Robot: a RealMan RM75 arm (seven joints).
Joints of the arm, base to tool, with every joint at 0 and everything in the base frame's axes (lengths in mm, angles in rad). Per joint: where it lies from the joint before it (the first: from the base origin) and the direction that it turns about. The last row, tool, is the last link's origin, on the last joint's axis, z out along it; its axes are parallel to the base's.
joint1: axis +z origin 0 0 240.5
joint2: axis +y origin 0 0 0
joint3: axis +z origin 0 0 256
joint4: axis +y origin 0 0 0
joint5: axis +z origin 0 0 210
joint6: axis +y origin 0 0 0
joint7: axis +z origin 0 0 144
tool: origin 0 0 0
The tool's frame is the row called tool.
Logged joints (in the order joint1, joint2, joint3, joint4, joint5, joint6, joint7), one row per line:
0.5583 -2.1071 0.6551 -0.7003 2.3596 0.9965 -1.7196
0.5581 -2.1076 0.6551 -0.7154 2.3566 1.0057 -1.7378
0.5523 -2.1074 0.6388 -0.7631 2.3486 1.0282 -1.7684
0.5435 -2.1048 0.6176 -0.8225 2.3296 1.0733 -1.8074
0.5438 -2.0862 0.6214 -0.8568 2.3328 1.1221 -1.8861
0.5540 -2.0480 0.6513 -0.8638 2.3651 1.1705 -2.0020
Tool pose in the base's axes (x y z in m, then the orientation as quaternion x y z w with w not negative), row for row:
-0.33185 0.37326 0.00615 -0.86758 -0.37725 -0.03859 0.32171
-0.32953 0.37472 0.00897 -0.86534 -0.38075 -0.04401 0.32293
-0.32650 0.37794 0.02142 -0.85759 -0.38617 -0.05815 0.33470
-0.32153 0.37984 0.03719 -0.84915 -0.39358 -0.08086 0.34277
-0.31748 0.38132 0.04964 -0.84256 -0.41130 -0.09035 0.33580
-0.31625 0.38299 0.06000 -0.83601 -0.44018 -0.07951 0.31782
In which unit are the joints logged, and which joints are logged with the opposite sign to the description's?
The joints are logged in radians. Opposite sign: joint1, joint4.
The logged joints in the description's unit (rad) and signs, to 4 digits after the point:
-0.5583 -2.1071 0.6551 0.7003 2.3596 0.9965 -1.7196
-0.5581 -2.1076 0.6551 0.7154 2.3566 1.0057 -1.7378
-0.5523 -2.1074 0.6388 0.7631 2.3486 1.0282 -1.7684
-0.5435 -2.1048 0.6176 0.8225 2.3296 1.0733 -1.8074
-0.5438 -2.0862 0.6214 0.8568 2.3328 1.1221 -1.8861
-0.5540 -2.0480 0.6513 0.8638 2.3651 1.1705 -2.0020

